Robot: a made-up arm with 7 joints. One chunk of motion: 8 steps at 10 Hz.
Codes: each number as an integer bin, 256 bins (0 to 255) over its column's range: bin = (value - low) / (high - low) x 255, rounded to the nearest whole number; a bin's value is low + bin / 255 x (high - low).
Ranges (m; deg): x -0.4..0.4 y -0.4..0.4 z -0.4..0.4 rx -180..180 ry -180..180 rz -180..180
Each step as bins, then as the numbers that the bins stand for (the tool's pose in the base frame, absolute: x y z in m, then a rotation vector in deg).
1 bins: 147 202 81 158 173 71
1 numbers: 0.0612 0.2337 -0.1459 43.06 64.24 -79.76
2 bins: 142 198 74 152 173 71
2 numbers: 0.0455 0.2212 -0.1678 34.59 64.24 -79.76
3 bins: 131 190 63 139 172 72
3 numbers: 0.0110 0.1961 -0.2024 16.24 62.82 -78.35
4 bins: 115 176 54 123 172 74
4 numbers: -0.0392 0.1522 -0.2306 -6.35 62.82 -75.53
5 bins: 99 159 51 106 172 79
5 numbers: -0.0894 0.0988 -0.2400 -30.35 62.82 -68.47
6 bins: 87 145 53 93 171 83
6 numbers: -0.1271 0.0549 -0.2337 -48.71 61.41 -62.82
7 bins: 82 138 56 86 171 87
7 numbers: -0.1427 0.0329 -0.2243 -58.59 61.41 -57.18
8 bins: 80 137 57 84 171 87
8 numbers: -0.1490 0.0298 -0.2212 -61.41 61.41 -57.18
